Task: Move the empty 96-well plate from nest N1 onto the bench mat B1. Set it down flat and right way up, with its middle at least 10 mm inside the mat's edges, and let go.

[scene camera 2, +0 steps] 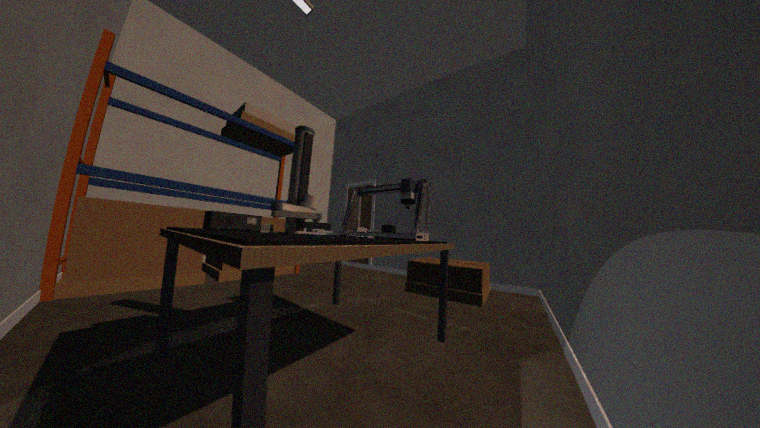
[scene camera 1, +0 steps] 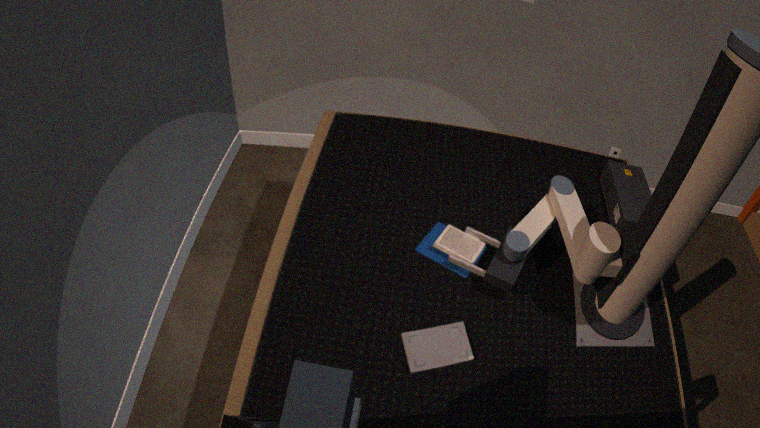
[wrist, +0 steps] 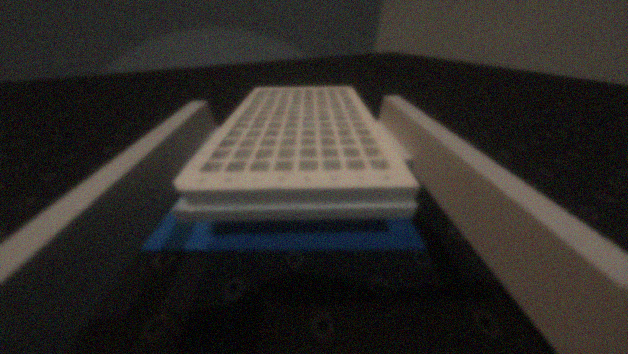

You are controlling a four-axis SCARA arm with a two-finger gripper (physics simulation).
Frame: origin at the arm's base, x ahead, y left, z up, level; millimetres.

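Where they show: gripper, fingertip midpoint: [scene camera 2: 322, 230] [scene camera 1: 457, 243] [wrist: 299, 114]; arm's base, origin of the base link: [scene camera 1: 611, 306].
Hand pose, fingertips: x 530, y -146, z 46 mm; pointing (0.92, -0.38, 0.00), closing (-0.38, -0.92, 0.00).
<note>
Things, the pixels of their top centre, and the offset from my fingertips. "pt": a spot on its surface instead. Level surfaces: height alone.
- white 96-well plate, middle of its top: [wrist: 301, 113] [scene camera 1: 460, 243] dx -7, dy +2, dz +3 mm
- blue bench mat, its level: dz -31 mm
- pale flat nest, middle of its top: [scene camera 1: 438, 345] dx +22, dy +320, dz -18 mm
- blue-grey box, surface spot: [scene camera 1: 319, 393] pt dx +205, dy +656, dz +455 mm
- dark box with a yellow label, surface spot: [scene camera 1: 626, 186] pt dx -619, dy -273, dz +82 mm
The white 96-well plate [scene camera 1: 460, 243] [wrist: 300, 145] is flat and right way up between the fingers, wells facing up. My gripper [scene camera 1: 459, 244] [wrist: 299, 114] is shut on its long sides. The blue bench mat [scene camera 1: 427, 243] [wrist: 300, 242] lies under the plate and shows around it, more at the far left corner in scene camera 1. A dark shadow strip shows below the plate's near edge in the wrist view; whether the plate touches the mat or hangs slightly above is hidden. A pale flat nest [scene camera 1: 437, 346] stands apart with no plate on it.
A blue-grey box [scene camera 1: 319, 393] stands at the bottom edge of scene camera 1. A dark box with a yellow label [scene camera 1: 626, 186] is beside the arm's column [scene camera 1: 686, 212]. A gantry frame [scene camera 2: 422, 212] stands on the table [scene camera 2: 345, 253]. The shelf rack [scene camera 2: 79, 159] is behind.
</note>
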